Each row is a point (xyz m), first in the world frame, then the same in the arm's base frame.
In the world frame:
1: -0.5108 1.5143 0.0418
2: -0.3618 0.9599 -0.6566
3: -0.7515 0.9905 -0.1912
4: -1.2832 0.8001 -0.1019
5: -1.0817 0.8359 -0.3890
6: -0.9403 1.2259 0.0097
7: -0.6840 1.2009 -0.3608
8: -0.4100 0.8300 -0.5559
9: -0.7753 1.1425 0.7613
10: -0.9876 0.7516 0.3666
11: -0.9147 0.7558 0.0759
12: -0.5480 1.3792 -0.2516
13: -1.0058 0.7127 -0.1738
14: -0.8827 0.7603 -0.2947
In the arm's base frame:
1: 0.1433 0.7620 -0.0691
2: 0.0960 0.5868 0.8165
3: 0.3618 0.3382 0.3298
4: 0.8260 0.0141 0.2498
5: 0.7067 0.2072 0.5195
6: 0.5257 0.4231 0.0178
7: 0.3659 0.6085 0.3969
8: 0.1007 0.4201 0.7776
9: 0.1740 0.0818 -0.5812
10: 0.4220 -0.1524 -0.0940
11: 0.4229 -0.0146 0.1721
12: 0.2323 0.7528 0.2435
13: 0.5653 0.0279 0.3967
14: 0.4826 0.1466 0.5020

